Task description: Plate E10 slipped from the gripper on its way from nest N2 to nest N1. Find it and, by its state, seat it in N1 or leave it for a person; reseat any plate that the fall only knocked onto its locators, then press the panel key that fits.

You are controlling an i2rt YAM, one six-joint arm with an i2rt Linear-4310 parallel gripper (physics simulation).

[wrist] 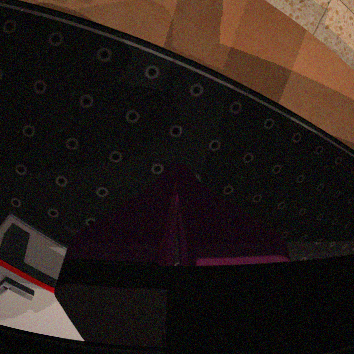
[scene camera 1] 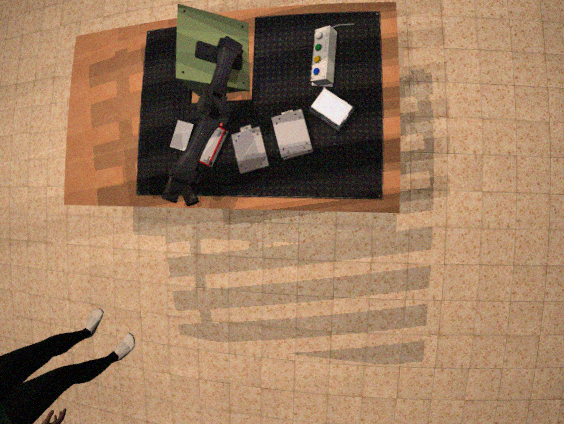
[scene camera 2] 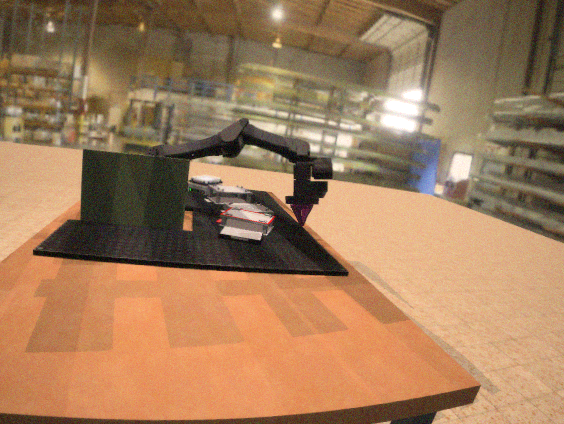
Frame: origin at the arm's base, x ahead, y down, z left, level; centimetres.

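Where they show: gripper, fingertip midpoint: (wrist: pixel 176 175) (scene camera 2: pixel 301 226); arm's base, origin of the base link: (scene camera 1: pixel 219 56) (scene camera 2: pixel 147 187).
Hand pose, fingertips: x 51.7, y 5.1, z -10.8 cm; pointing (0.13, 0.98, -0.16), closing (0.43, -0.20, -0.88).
Note:
Each offset is from my fingertips to the centre of the thing. "*": to the spot under its first point. Level surfaces: height alone.
My gripper (scene camera 2: pixel 302 225) (wrist: pixel 176 175) is shut and empty. It points down over the front part of the mat, beside the red-edged unit. The red-edged unit @[dx -17.3, dy +1.1, dz +5.1 cm] (scene camera 1: pixel 215 150) (scene camera 2: pixel 250 215) (wrist: pixel 35 312) has a pale top and is partly hidden by my arm in scene camera 1. Two grey plate-shaped units, a middle one @[dx -14.2, dy +1.7, dz +23.7 cm] (scene camera 1: pixel 250 150) and a larger one @[dx -20.2, dy +0.0, dz +40.7 cm] (scene camera 1: pixel 292 135), lie to its right. The panel @[dx -51.7, dy -0.8, dz +52.4 cm] (scene camera 1: pixel 327 55) carries white, green @[dx -54.3, dy -3.0, dz +50.4 cm] (scene camera 1: pixel 318 47), yellow @[dx -49.3, dy -3.0, dz +50.1 cm] (scene camera 1: pixel 317 59) and blue @[dx -44.3, dy -3.0, dz +49.8 cm] (scene camera 1: pixel 316 71) keys. No label is readable, so I cannot tell which is N1, N2 or E10.
A small pale flat piece @[dx -20.9, dy +2.7, dz -6.9 cm] (scene camera 1: pixel 181 135) (scene camera 2: pixel 241 233) lies left of the red-edged unit. A white-topped block @[* dx -30.2, dy -2.1, dz +56.0 cm] (scene camera 1: pixel 332 107) lies near the panel. A green upright board (scene camera 1: pixel 200 25) (scene camera 2: pixel 135 190) stands by the arm's base. The black mat @[dy +3.3 cm] (scene camera 1: pixel 345 165) (scene camera 2: pixel 150 250) (wrist: pixel 100 75) lies on the wooden table @[dy +4.6 cm] (scene camera 1: pixel 85 185).

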